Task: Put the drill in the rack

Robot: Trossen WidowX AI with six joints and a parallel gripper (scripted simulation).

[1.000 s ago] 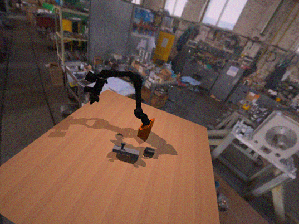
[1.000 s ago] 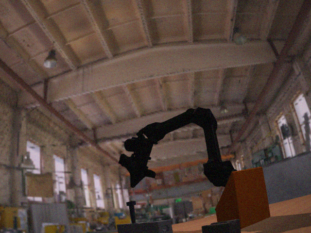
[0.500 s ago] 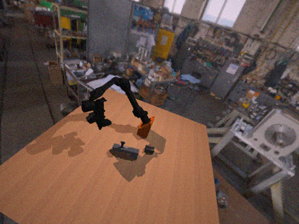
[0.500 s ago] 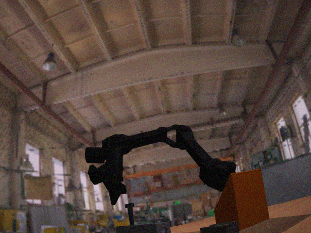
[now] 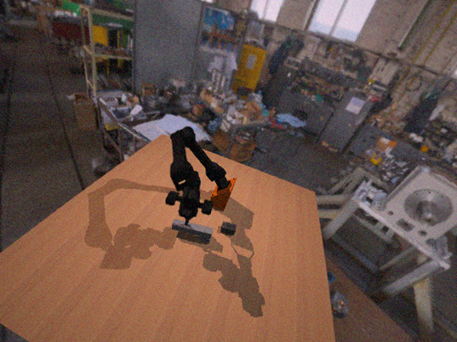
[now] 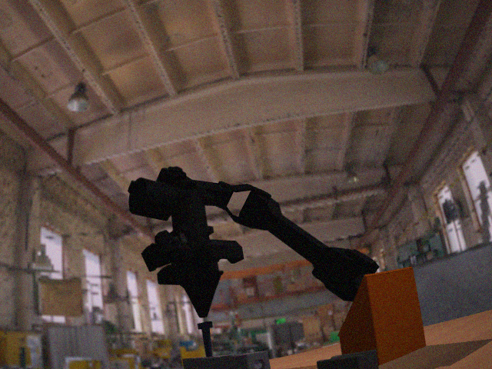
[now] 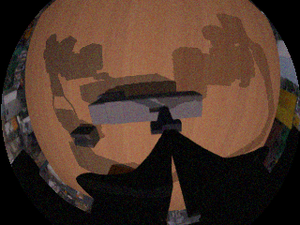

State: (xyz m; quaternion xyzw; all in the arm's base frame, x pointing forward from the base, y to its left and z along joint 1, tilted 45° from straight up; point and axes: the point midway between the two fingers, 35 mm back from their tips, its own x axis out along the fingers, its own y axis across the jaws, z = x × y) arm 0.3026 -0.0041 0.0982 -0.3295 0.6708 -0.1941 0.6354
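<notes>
The small dark key is 40 mm below my gripper tip. From my gripper tip the other things lie so: grey fixture block (90 mm below, 40 mm to the left, 10 mm behind); dark grey rack (180 mm to the left, 120 mm behind, 110 mm below); drill (80 mm below, 60 mm to the left, 10 mm behind).
</notes>
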